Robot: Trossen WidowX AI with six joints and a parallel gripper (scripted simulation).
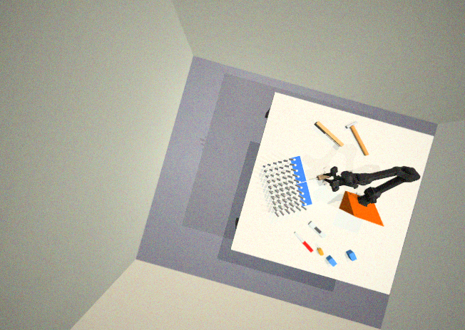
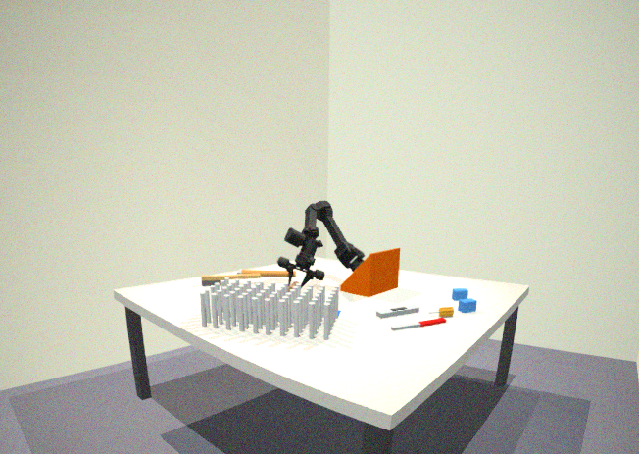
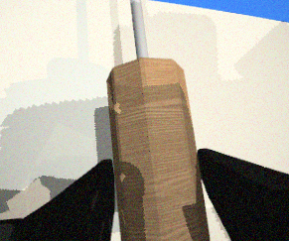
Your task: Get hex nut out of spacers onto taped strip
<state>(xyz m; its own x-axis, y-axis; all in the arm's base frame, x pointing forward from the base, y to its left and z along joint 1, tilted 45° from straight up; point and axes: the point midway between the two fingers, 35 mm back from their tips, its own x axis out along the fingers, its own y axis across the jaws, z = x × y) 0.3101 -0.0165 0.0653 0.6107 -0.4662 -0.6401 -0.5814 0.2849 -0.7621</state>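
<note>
Now: gripper tip 130 mm short of the blue taped strip, 100 mm to the right of it and 40 mm above it. Also, from my gripper tip: orange-handled scraper 230 mm behind, 540 mm to the left, 20 mm below; red-handled tool 80 mm behind, 530 mm to the left, 30 mm below; white-grey bar 150 mm behind, 400 mm to the left, 20 mm below.
</note>
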